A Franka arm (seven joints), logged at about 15 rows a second.
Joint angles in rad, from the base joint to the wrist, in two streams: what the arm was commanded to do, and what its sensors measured. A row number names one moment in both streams.
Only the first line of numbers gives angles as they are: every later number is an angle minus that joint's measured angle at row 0.
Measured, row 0: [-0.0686 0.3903 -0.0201 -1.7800 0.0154 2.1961 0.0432]
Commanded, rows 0 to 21: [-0.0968 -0.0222 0.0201 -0.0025 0.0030 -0.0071 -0.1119]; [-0.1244 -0.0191 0.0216 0.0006 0.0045 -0.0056 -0.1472]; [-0.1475 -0.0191 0.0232 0.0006 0.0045 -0.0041 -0.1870]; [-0.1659 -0.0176 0.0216 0.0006 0.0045 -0.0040 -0.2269]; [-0.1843 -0.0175 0.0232 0.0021 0.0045 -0.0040 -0.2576]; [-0.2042 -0.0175 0.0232 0.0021 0.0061 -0.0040 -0.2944]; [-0.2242 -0.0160 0.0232 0.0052 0.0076 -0.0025 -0.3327]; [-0.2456 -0.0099 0.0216 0.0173 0.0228 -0.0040 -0.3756]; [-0.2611 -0.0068 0.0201 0.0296 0.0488 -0.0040 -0.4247]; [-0.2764 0.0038 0.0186 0.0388 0.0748 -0.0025 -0.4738]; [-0.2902 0.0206 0.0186 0.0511 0.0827 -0.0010 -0.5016]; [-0.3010 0.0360 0.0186 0.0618 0.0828 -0.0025 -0.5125]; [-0.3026 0.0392 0.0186 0.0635 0.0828 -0.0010 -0.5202]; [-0.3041 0.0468 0.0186 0.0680 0.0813 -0.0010 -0.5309]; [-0.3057 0.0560 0.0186 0.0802 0.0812 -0.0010 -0.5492]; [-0.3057 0.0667 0.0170 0.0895 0.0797 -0.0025 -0.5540]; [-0.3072 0.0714 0.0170 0.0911 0.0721 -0.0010 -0.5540]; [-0.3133 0.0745 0.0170 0.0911 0.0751 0.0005 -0.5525]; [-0.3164 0.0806 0.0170 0.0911 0.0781 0.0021 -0.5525]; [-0.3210 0.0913 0.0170 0.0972 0.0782 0.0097 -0.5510]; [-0.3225 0.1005 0.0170 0.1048 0.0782 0.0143 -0.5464]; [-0.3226 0.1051 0.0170 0.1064 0.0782 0.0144 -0.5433]
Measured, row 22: [-0.2988 0.0808 0.0005 0.0768 0.0647 0.0138 -0.5286]
